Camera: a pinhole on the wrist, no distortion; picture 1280 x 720 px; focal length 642.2 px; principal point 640.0 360.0 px. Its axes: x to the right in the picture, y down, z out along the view. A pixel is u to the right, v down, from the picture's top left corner.
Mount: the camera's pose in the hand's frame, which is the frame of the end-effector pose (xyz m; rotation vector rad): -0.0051 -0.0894 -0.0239 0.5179 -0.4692 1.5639
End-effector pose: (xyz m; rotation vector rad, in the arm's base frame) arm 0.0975 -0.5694 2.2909 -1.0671 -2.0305 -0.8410
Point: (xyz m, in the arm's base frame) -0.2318 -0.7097 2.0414
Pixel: 273.2 648.1
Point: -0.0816 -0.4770 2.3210
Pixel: outside the picture
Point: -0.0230 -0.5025 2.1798
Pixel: 1056.0 390.7
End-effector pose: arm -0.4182 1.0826 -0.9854 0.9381 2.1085 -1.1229
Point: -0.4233 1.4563 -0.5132
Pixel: behind the camera
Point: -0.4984 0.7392 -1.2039
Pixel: 1065.8 174.1
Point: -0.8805 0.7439 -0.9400
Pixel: 310.8 196.7
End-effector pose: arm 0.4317 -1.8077 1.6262 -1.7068 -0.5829 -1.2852
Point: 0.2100 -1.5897 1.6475
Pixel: 303.1 678.4
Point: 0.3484 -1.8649 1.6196
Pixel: behind the camera
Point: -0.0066 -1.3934 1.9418
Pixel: 91.6 286.8
